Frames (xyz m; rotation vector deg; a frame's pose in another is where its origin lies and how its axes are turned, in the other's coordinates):
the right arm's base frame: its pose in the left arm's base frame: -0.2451 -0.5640 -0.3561 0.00 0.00 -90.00
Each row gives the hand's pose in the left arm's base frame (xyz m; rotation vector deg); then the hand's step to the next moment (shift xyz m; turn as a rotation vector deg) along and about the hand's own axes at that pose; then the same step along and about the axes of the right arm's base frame.
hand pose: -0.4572 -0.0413 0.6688 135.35 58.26 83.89
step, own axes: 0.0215 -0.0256 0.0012 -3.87 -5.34 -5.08
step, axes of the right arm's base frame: -0.0330 -0.0046 0.0026 -0.57 -7.81 -2.83
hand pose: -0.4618 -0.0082 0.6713 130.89 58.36 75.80
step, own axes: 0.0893 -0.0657 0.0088 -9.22 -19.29 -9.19
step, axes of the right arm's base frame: -0.1101 0.0082 0.0134 -6.19 -18.91 -12.07
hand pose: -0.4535 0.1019 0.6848 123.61 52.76 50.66
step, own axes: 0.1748 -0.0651 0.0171 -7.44 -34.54 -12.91
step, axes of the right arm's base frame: -0.1682 0.0825 -0.0007 -17.17 -26.33 -20.67
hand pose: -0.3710 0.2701 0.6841 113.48 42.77 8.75
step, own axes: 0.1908 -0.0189 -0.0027 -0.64 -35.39 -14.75
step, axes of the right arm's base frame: -0.1155 0.1439 -0.0520 -22.66 -21.98 -21.77
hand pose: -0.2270 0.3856 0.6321 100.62 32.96 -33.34
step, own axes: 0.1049 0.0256 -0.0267 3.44 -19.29 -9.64
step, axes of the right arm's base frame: -0.0287 0.0985 -0.0430 -14.22 -8.96 -13.94
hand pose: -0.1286 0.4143 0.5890 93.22 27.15 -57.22
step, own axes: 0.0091 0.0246 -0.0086 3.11 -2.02 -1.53
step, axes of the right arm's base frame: 0.0012 0.0265 0.0075 -1.45 0.80 -3.66
